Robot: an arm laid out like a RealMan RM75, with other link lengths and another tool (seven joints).
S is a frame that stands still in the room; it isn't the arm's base.
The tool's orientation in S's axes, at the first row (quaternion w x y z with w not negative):
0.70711 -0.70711 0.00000 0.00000
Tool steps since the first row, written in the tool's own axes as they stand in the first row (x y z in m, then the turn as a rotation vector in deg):
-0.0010 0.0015 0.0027 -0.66 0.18 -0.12
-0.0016 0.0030 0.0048 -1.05 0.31 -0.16
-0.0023 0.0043 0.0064 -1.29 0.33 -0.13
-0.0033 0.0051 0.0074 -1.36 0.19 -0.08
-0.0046 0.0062 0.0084 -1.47 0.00 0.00
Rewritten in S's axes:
-0.0010 0.0027 -0.0015 -0.66 -0.12 -0.18
-0.0016 0.0048 -0.0030 -1.05 -0.16 -0.31
-0.0023 0.0064 -0.0043 -1.29 -0.13 -0.33
-0.0033 0.0074 -0.0051 -1.36 -0.08 -0.19
-0.0046 0.0084 -0.0062 -1.47 0.00 0.00

